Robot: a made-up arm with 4 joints. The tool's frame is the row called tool.
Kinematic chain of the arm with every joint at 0, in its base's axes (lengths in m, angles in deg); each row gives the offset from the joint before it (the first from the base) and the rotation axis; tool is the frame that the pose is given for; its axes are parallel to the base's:
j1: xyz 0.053 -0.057 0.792 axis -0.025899 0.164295 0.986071
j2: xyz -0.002 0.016 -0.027 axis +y
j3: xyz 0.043 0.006 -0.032 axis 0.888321 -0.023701 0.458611
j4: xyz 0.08 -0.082 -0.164 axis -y
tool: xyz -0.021 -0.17 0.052
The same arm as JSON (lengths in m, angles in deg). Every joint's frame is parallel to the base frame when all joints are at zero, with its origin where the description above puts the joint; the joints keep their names.
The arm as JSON. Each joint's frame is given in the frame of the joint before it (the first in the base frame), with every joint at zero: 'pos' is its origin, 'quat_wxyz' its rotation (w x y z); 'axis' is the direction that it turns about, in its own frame. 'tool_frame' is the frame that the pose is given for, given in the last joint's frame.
{"length_unit": "m", "angle_unit": "deg", "joints": [
  {"joint": "j1", "pos": [0.053, -0.057, 0.792], "quat_wxyz": [1.0, 0.0, 0.0, 0.0], "axis": [-0.025899, 0.164295, 0.986071]},
  {"joint": "j2", "pos": [-0.002, 0.016, -0.027], "quat_wxyz": [1.0, 0.0, 0.0, 0.0], "axis": "+y"},
  {"joint": "j3", "pos": [0.043, 0.006, -0.032], "quat_wxyz": [1.0, 0.0, 0.0, 0.0], "axis": [0.888321, -0.023701, 0.458611]},
  {"joint": "j4", "pos": [0.08, -0.082, -0.164], "quat_wxyz": [1.0, 0.0, 0.0, 0.0], "axis": "-y"}
], "tool_frame": {"pos": [-0.021, -0.17, 0.052], "quat_wxyz": [1.0, 0.0, 0.0, 0.0]}}

